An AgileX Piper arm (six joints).
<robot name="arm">
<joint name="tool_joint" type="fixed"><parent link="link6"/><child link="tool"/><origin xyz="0 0 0" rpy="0 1.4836 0"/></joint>
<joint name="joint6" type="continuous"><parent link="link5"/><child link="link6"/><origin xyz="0.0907 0 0.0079" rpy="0 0 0"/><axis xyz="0.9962 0 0.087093"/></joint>
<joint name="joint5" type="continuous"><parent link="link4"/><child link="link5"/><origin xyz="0 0 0" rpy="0 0 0"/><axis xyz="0 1 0"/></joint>
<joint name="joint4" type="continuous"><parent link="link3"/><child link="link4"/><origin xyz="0.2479 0 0.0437" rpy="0 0 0"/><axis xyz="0.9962 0 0.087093"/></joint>
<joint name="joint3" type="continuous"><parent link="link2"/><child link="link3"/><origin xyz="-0.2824 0 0.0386" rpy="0 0 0"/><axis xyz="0 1 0"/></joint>
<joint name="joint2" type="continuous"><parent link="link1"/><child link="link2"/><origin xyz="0 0 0" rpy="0 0 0"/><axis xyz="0 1 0"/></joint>
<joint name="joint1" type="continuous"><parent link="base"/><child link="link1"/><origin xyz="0 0 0.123" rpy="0 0 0"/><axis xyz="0 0 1"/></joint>
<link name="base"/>
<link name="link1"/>
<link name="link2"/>
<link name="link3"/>
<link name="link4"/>
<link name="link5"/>
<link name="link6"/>
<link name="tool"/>
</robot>
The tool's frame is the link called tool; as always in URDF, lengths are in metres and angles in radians. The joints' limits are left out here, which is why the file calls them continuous.
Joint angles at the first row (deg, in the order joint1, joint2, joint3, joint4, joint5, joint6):
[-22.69 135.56 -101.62 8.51 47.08 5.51]
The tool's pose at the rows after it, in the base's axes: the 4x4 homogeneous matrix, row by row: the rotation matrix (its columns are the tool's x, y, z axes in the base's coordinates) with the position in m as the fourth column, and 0 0 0 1 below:
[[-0.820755 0.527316 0.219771 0.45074], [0.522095 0.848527 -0.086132 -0.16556], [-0.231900 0.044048 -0.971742 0.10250], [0 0 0 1]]
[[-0.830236 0.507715 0.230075 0.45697], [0.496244 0.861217 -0.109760 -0.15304], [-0.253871 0.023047 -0.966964 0.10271], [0 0 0 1]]
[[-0.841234 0.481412 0.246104 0.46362], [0.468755 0.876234 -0.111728 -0.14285], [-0.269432 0.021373 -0.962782 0.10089], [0 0 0 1]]
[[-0.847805 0.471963 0.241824 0.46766], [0.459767 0.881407 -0.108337 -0.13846], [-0.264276 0.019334 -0.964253 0.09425], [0 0 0 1]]
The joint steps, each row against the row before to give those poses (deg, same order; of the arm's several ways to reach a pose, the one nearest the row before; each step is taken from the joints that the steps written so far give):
[2.58 0.01 0.00 -8.92 0.32 6.78]
[1.95 0.06 -0.07 -2.17 -0.97 1.77]
[1.42 0.59 -0.64 -0.32 -0.84 -0.10]
[0.64 1.28 -0.95 -0.07 0.00 0.06]

